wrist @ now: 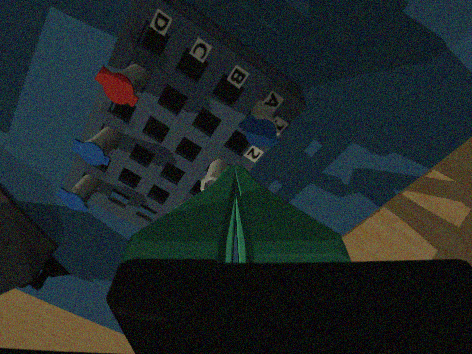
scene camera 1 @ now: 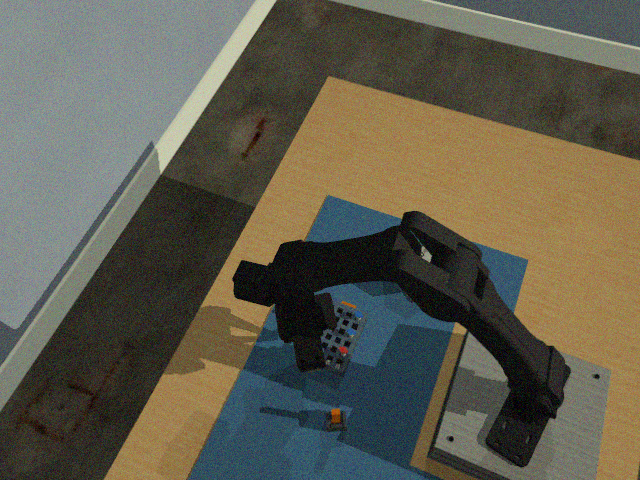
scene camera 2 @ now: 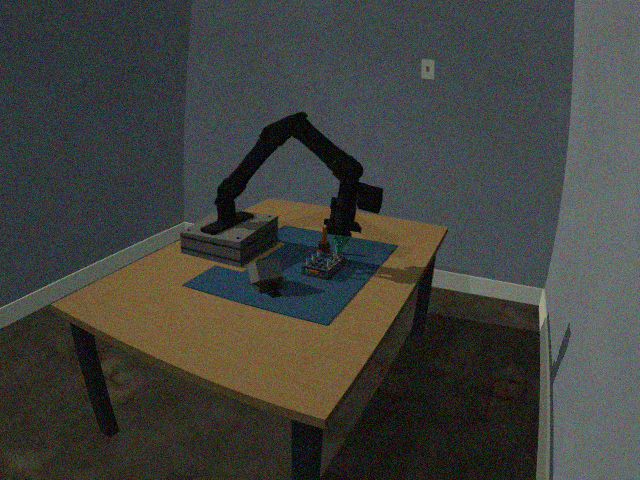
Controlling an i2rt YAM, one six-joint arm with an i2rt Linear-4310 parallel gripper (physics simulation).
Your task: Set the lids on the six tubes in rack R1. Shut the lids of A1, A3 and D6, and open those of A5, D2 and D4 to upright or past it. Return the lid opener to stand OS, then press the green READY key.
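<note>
Rack R1 (scene camera 1: 357,335) (scene camera 2: 326,274) (wrist: 150,107) stands on the blue mat. In the wrist view, A1's blue lid (wrist: 260,129), D2's red lid (wrist: 117,87), D4's blue lid (wrist: 91,152) and D6's blue lid (wrist: 72,199) lie over their tube tops; how firmly they are seated I cannot tell. The whitish A3 tube (wrist: 213,171) is partly behind my fingertips, and A5 is hidden. My gripper (scene camera 2: 338,252) (wrist: 235,176) is shut and empty, with its green fingertips over the rack's A side. The orange-handled lid opener (scene camera 1: 336,415) (scene camera 2: 324,235) stands upright in stand OS (scene camera 1: 336,426) (scene camera 2: 323,248). The READY key cannot be made out.
A tilted grey box (scene camera 2: 265,270) stands on the blue mat (scene camera 1: 341,211) (scene camera 2: 310,311) beyond the rack's number-6 end. The arm's base is on a grey block (scene camera 1: 573,413) (scene camera 2: 211,249). The wooden table (scene camera 1: 413,139) (scene camera 2: 206,330) surrounds the mat.
</note>
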